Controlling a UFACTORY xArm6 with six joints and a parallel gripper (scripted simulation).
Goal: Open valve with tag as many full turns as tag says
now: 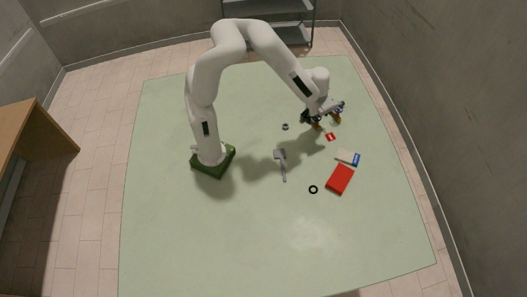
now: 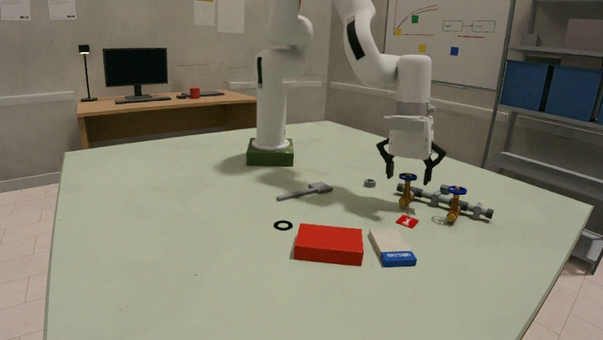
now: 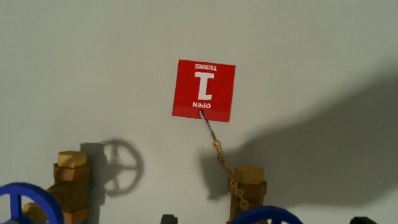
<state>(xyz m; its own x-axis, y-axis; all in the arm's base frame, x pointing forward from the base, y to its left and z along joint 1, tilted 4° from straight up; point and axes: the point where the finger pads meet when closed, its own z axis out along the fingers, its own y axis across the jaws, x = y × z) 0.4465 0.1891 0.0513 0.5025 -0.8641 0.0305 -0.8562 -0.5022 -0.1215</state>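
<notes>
Now: hand 8 cm above the red tag, 7 cm short of it and 4 cm to the left of it. From my hand the other things lie so: grey nut: 14 cm behind, 7 cm below; then white-and-blue box: 16 cm to the right, 14 cm ahead, 7 cm below; then grey scraper: 19 cm to the right, 16 cm behind, 7 cm below.
</notes>
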